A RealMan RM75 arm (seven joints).
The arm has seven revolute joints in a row. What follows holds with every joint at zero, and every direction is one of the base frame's. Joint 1 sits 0.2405 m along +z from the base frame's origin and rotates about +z. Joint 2 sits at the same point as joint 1 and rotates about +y. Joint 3 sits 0.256 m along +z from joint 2 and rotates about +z. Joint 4 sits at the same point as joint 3 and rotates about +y. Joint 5 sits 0.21 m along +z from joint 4 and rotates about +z. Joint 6 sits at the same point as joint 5 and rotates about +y. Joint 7 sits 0.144 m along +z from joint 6 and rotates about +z. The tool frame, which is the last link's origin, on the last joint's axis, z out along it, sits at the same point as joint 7; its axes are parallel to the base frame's.
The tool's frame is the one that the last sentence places.
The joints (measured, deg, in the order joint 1, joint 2, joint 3, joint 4, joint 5, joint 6, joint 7), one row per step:
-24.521, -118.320, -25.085, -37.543, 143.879, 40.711, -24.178
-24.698, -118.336, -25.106, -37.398, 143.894, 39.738, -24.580
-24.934, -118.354, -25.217, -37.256, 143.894, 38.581, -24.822
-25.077, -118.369, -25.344, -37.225, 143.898, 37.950, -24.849
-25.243, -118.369, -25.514, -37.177, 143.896, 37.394, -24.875
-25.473, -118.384, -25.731, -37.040, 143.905, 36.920, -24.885
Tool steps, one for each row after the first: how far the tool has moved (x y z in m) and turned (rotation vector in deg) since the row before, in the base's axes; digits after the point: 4 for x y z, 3 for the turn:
-0.0019, 0.0006, -0.0012, -0.488, 0.608, 0.644
-0.0020, 0.0011, -0.0012, -0.424, 0.807, 0.626
-0.0007, 0.0008, -0.0005, -0.155, 0.436, 0.265
-0.0006, 0.0012, -0.0002, -0.080, 0.389, 0.236
-0.0005, 0.0016, 0.0000, 0.003, 0.389, 0.167

